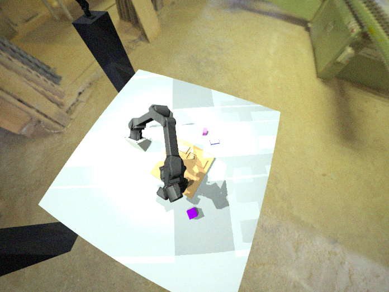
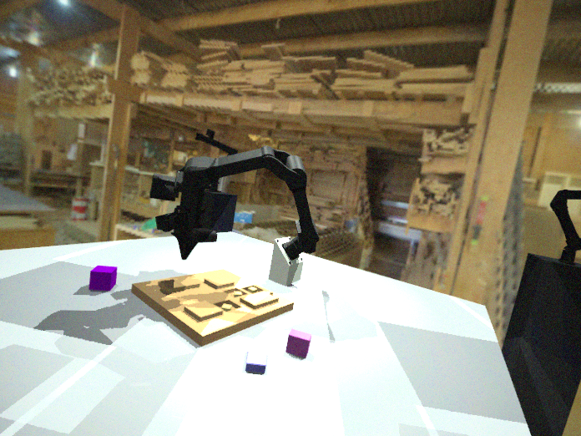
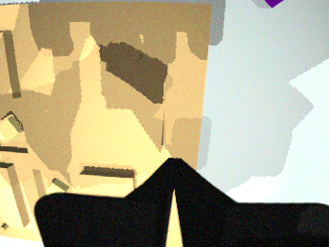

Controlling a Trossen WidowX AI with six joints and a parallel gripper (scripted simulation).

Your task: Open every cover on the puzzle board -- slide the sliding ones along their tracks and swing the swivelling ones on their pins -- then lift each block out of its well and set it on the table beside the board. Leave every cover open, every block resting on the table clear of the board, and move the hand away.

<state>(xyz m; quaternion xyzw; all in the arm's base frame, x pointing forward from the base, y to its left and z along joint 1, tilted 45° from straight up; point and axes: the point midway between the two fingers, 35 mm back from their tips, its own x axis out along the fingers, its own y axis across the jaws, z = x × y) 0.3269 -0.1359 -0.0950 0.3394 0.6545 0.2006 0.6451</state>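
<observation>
My gripper tip is now 1 cm short of the tan puzzle board, 13 cm to the right of it and 6 cm above it. The rest, counted from my gripper tip: pink block: 5 cm ahead, 39 cm to the left, 6 cm below; then purple block: 14 cm ahead, 12 cm to the right, 6 cm below; then lavender block: 14 cm ahead, 34 cm to the left, 7 cm below.
</observation>
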